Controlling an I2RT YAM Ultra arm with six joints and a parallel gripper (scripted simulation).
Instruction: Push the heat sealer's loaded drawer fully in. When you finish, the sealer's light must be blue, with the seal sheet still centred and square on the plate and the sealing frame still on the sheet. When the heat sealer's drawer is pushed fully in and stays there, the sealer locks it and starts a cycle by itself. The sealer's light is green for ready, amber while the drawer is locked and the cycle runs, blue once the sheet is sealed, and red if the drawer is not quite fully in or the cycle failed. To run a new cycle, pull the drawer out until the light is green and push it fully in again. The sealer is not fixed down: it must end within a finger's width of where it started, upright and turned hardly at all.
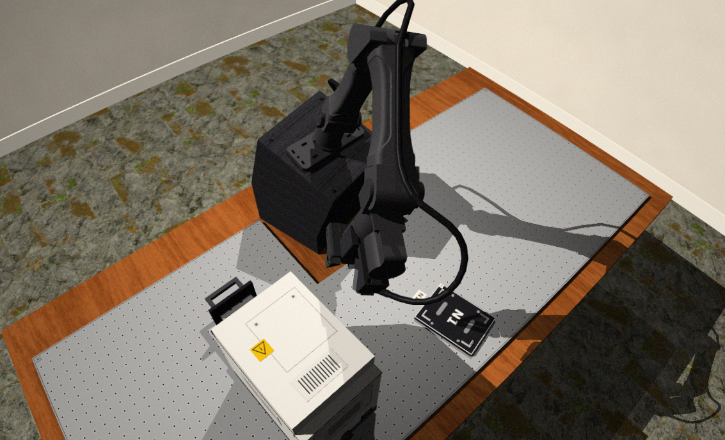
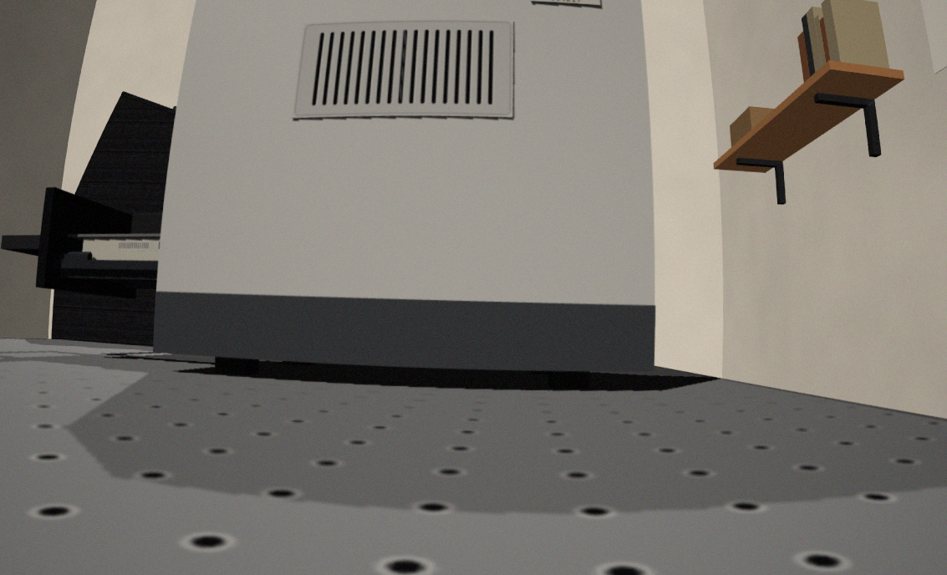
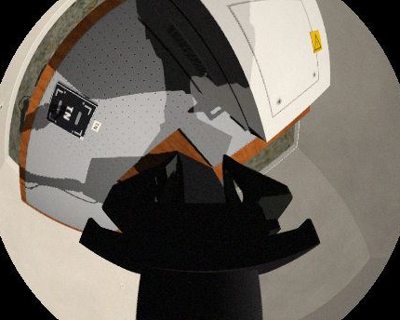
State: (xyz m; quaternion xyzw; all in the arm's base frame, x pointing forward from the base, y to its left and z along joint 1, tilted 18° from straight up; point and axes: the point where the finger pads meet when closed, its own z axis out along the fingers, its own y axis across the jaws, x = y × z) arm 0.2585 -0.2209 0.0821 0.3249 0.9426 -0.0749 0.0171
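Now: hand 230 mm above the sealer drawer, 160 mm to the left of it and 130 mm past it.
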